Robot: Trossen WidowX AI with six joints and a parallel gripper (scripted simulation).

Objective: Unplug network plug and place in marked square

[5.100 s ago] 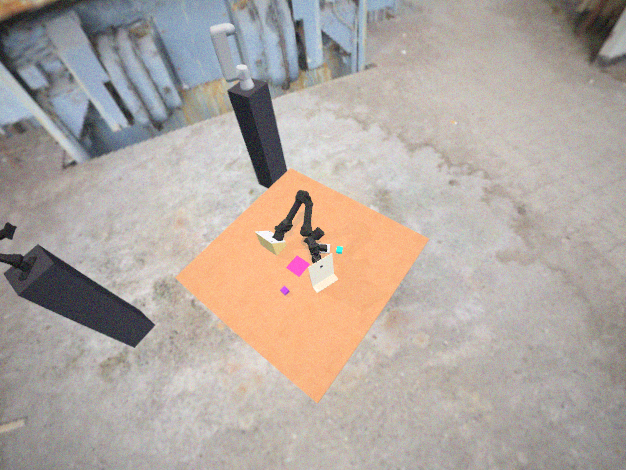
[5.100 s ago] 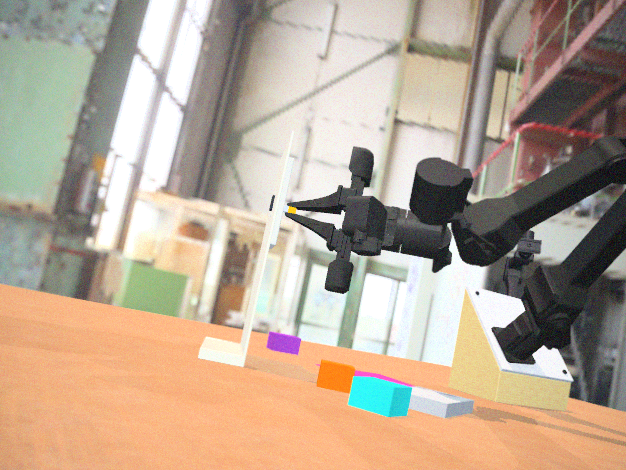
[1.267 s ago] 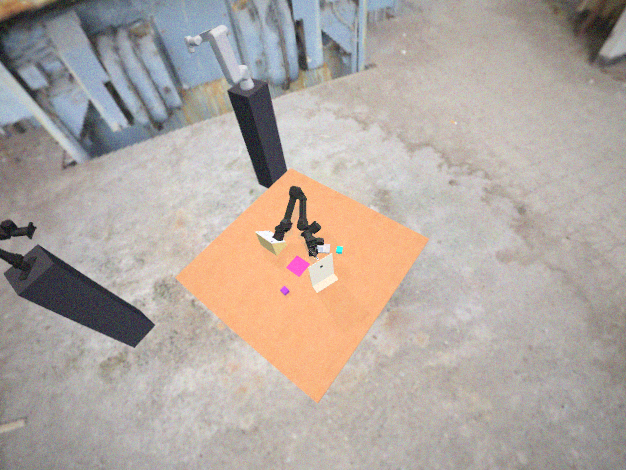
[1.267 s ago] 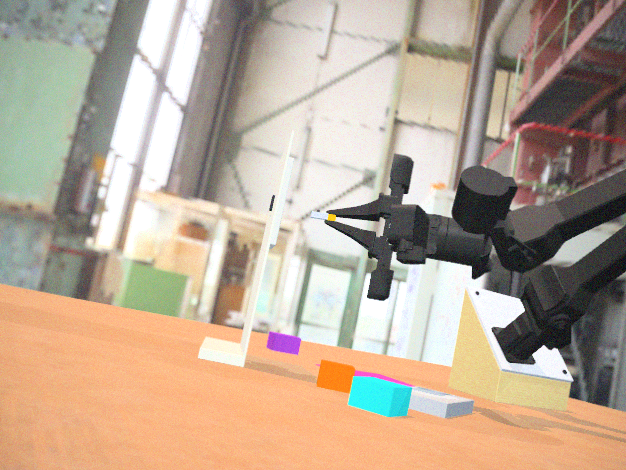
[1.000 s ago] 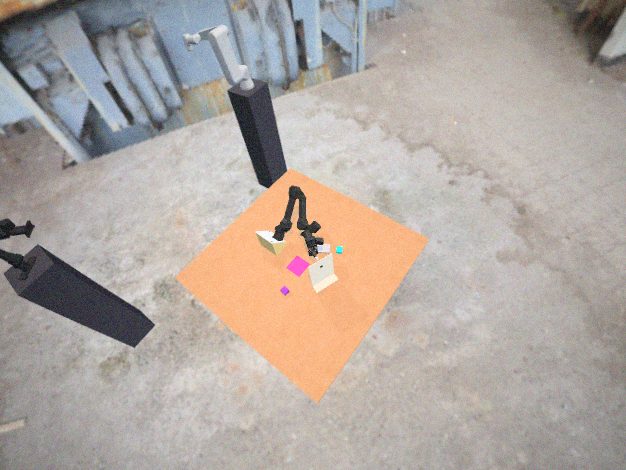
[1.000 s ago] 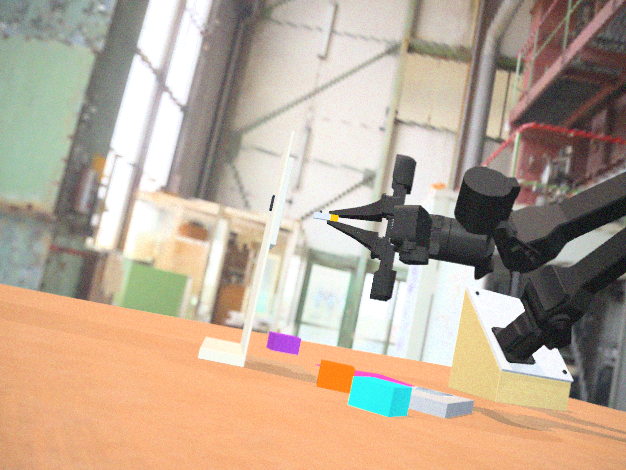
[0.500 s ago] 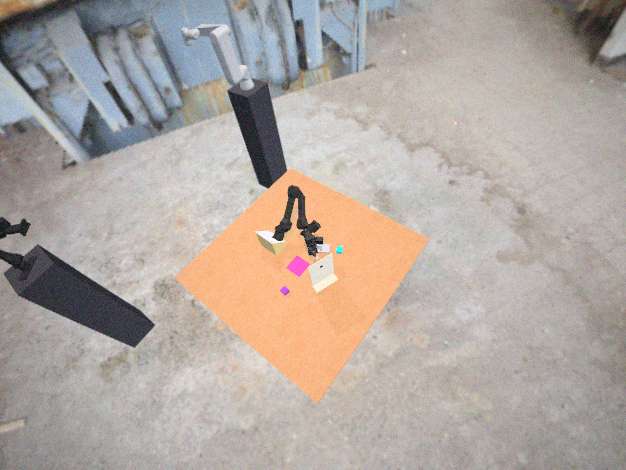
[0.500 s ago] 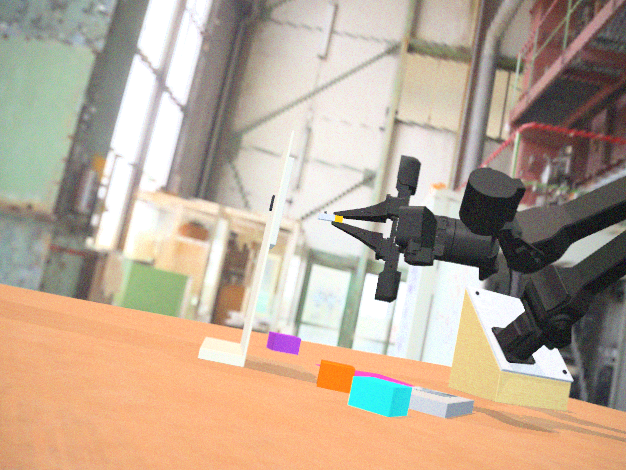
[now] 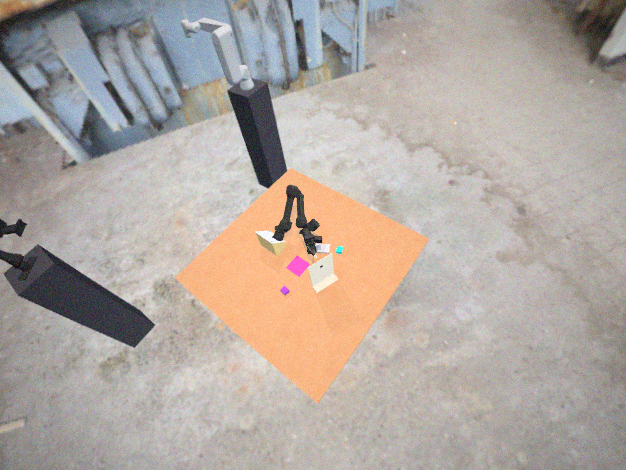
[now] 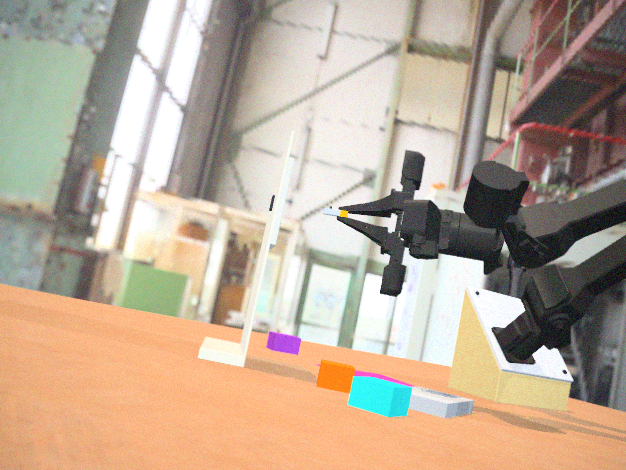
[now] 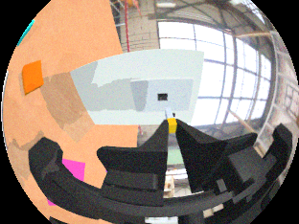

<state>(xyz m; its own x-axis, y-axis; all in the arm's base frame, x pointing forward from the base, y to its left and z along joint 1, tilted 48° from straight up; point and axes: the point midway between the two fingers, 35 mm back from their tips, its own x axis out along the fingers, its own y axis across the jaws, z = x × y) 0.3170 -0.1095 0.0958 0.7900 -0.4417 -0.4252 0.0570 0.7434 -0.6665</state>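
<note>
Now: gripper tip 130 mm past the magenta marked square, 40 mm to the left of it and 210 mm above it. The rest, counted from my gripper tip: orange block 20 mm ahead, 100 mm to the left, 200 mm below; then network plug 10 mm ahead; then upright panel 80 mm ahead, 40 mm to the right, 80 mm below.
</note>
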